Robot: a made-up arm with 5 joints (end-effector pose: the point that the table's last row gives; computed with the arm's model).
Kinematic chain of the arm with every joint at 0, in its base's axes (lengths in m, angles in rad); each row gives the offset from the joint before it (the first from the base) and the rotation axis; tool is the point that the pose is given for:
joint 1: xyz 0 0 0.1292 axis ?
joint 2: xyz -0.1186 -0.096 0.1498 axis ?
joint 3: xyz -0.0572 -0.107 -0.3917 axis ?
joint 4: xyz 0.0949 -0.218 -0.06 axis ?
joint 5: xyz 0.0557 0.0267 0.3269 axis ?
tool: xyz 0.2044 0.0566 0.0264
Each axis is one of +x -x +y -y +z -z.
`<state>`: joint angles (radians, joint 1 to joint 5).
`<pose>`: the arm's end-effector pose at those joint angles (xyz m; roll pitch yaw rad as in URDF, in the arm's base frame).
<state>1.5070 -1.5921 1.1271 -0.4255 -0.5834</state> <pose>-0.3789 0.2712 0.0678 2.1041 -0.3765 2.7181</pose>
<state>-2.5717 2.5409 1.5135 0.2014 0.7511</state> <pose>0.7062 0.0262 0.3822 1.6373 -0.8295 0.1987</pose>
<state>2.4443 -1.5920 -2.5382 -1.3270 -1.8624</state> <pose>-0.2320 -0.4711 0.4598 2.6185 -0.5414 -0.2588</pose>
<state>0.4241 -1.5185 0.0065 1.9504 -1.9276</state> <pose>0.4265 -0.1984 0.0123 1.7350 0.3806 -0.4677</pose>
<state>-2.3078 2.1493 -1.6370 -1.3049 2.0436</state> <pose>0.1043 0.1674 0.1870 -0.9923 -0.4434 -2.5376</pose>
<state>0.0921 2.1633 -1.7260 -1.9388 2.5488</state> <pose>-0.0596 0.1720 -0.1350 1.9358 0.4359 -0.6760</pose>
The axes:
joint 1: +y
joint 2: -z
joint 3: +y
joint 4: -z
joint 5: -x

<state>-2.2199 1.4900 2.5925 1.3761 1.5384</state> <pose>0.8395 -0.0255 -0.1071 -0.8979 0.8163 0.1249</pose>
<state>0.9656 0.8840 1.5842 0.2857 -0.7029</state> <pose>-0.6240 -0.5187 -0.0331 -1.4708 0.3681 -2.9597</pose>
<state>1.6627 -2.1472 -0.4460 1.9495 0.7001</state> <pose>-0.0214 0.1520 -0.3051 2.1089 1.2289 2.3989</pose>
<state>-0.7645 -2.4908 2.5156 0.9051 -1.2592</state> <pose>0.6505 0.2653 -0.1709 -1.6233 -0.3515 0.3507</pose>
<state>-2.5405 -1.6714 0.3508 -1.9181 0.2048</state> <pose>-0.0226 -0.1166 0.0861 2.9680 0.6528 -0.5459</pose>
